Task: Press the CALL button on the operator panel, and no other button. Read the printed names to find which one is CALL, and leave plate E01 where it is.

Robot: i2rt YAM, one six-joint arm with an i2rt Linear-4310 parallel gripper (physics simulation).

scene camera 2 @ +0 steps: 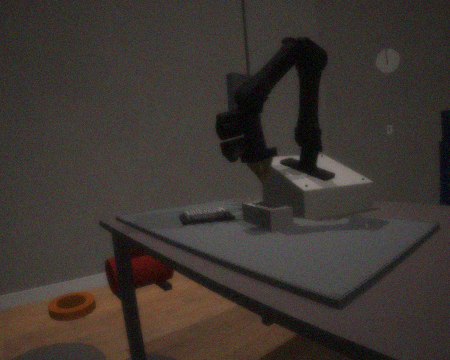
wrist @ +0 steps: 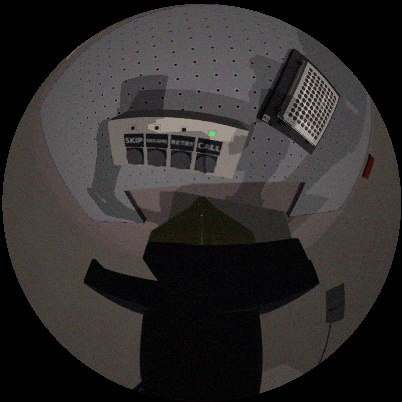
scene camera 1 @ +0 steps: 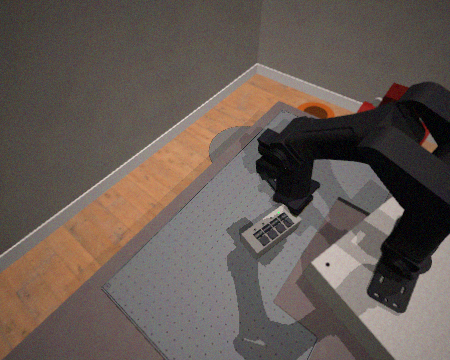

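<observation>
The operator panel point(scene camera 1: 248, 236) point(scene camera 2: 257, 214) point(wrist: 229, 161) is a pale box with four dark round buttons in a row. In the wrist view the names read SKIP, RESUME, RETRY and CALL from left to right. The CALL button point(wrist: 205, 163) is at the right end, below a lit green lamp point(wrist: 212, 133). My gripper point(scene camera 2: 265, 181) point(wrist: 201, 201) is shut and empty, its tips above the panel and apart from it. A pale plate with many round wells point(wrist: 312, 105) point(scene camera 2: 206, 215), presumably E01, lies in a black holder beside the panel; its name is not readable.
The perforated grey mat point(scene camera 1: 165, 260) point(scene camera 2: 320, 270) point(wrist: 200, 30) lies under the panel and plate holder. The arm's large white base block point(scene camera 1: 345, 272) point(scene camera 2: 325, 202) stands near the panel. A red cylinder point(scene camera 2: 142, 271) and an orange ring point(scene camera 2: 56, 310) are below table level.
</observation>
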